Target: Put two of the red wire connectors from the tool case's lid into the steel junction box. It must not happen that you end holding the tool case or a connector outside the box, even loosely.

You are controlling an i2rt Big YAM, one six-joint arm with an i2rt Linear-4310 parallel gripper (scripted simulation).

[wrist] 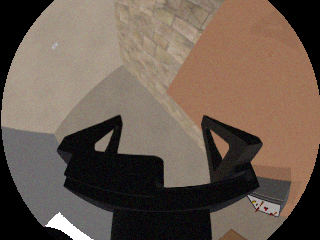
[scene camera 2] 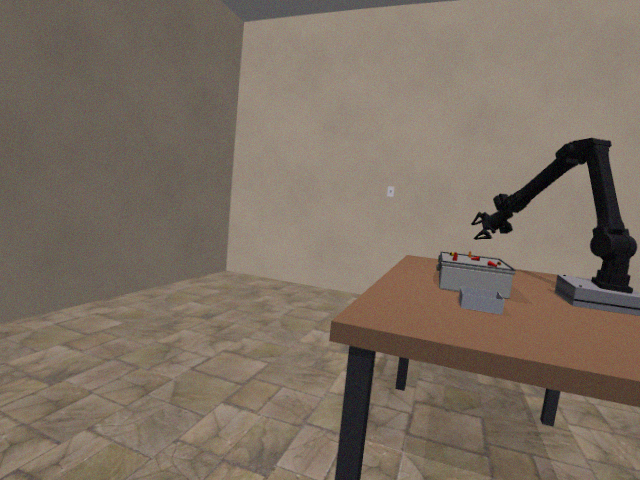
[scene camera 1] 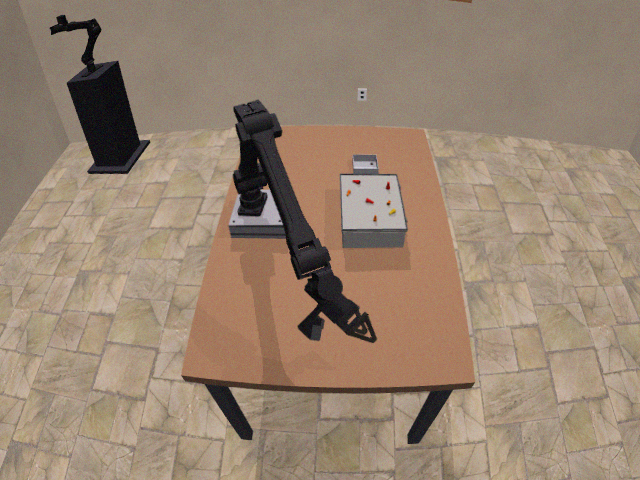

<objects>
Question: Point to a grey tool case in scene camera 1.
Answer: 358,229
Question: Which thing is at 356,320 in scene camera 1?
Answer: My gripper.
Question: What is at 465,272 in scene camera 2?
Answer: A grey tool case.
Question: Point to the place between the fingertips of my gripper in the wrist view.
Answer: At 161,119
</objects>
